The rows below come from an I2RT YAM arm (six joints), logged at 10 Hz.
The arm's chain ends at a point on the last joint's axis. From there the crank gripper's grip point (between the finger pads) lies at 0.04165 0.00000 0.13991 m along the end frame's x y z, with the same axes.
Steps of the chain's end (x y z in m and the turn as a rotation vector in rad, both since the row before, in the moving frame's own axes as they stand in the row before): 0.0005 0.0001 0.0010 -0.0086 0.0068 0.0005; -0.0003 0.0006 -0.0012 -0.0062 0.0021 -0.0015; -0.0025 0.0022 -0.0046 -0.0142 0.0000 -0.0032; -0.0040 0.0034 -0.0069 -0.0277 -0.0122 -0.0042; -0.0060 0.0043 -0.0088 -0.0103 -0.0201 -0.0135; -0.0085 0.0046 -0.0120 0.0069 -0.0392 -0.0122
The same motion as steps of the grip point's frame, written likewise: 0.0015 0.0013 0.0007 -0.0086 0.0068 0.0005; 0.0000 0.0014 -0.0013 -0.0062 0.0021 -0.0015; -0.0025 0.0041 -0.0046 -0.0142 0.0000 -0.0032; -0.0057 0.0071 -0.0065 -0.0277 -0.0122 -0.0042; -0.0088 0.0052 -0.0080 -0.0103 -0.0201 -0.0135; -0.0140 0.0032 -0.0105 0.0069 -0.0392 -0.0122
